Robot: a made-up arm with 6 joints.
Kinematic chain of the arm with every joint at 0, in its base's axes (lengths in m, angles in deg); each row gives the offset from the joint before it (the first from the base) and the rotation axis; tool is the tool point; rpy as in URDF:
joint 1: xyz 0 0 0.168 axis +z
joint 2: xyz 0 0 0 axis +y
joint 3: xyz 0.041 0 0.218 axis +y
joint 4: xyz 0.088 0 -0.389 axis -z
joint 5: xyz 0 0 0 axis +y
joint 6: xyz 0.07 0 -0.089 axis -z
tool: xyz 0 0 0 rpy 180 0 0
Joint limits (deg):
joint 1: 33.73..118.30
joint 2: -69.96..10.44
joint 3: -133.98..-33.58
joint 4: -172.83..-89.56
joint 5: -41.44..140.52
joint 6: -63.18..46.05
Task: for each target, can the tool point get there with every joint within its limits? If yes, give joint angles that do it. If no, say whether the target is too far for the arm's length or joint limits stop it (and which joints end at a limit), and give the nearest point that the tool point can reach.
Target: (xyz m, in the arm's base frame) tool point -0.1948 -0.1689 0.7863
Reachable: yes | joints 46.35 -61.39 -124.91 -156.52 5.55 -46.85
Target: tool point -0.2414 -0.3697 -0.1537
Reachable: no: joint limits stop it (at a limit: joint 1, joint 2, joint 3, joint 5) | nearest point -0.1681 0.1790 -0.0030 | short by 0.574 m
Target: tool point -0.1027 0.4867 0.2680
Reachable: yes | joints 104.14 -9.91 -51.23 -156.28 63.22 8.10
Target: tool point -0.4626 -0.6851 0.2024
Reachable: no: too far | nearest point -0.2908 -0.4307 0.5344 | short by 0.452 m
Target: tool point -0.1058 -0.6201 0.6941
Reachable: no: too far | nearest point -0.0894 -0.5237 0.6490 | short by 0.108 m
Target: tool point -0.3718 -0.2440 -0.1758
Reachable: no: joint limits stop it (at a limit: joint 1, joint 2, joint 3, joint 5) | nearest point -0.1911 0.1831 0.0032 | short by 0.497 m
